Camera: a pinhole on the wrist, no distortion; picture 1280 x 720 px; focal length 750.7 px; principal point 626.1 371.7 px. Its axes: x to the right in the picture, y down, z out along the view. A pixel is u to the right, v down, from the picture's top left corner.
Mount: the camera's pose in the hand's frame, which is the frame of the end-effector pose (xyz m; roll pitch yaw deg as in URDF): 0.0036 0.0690 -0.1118 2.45 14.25 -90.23
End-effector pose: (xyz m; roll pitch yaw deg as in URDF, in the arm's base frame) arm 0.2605 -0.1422 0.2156 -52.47 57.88 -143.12
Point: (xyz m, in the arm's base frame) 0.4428 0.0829 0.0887
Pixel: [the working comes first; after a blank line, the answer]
In the camera's frame: -0.0939 -0.0527 -0.1561

behind the camera
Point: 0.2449 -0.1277 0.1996
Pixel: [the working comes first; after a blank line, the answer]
In the camera's frame: 0.0525 0.0169 0.1076

992.4 489.5
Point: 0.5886 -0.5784 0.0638
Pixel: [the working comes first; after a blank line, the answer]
In the camera's frame: -0.4402 0.1402 0.3934

outside the picture
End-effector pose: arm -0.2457 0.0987 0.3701 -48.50 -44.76 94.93
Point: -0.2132 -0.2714 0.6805
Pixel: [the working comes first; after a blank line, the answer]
In the camera's frame: 0.3113 -0.0247 0.5250

1071.2 336.4
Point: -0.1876 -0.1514 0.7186
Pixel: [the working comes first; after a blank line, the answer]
In the camera's frame: 0.3092 0.0825 0.4542

1137.2 508.0
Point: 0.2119 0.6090 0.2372
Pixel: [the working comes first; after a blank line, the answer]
In the camera's frame: 0.2125 0.2143 -0.5168

behind the camera
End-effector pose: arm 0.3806 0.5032 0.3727 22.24 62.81 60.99
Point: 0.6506 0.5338 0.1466
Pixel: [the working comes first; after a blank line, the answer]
In the camera's frame: 0.1942 0.2826 0.2746

outside the picture
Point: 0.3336 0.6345 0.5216
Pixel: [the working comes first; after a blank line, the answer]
In the camera's frame: -0.1337 -0.0864 0.1875

91.0 25.8
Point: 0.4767 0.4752 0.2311
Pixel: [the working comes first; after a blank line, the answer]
In the camera's frame: 0.1441 0.1393 0.1412

outside the picture
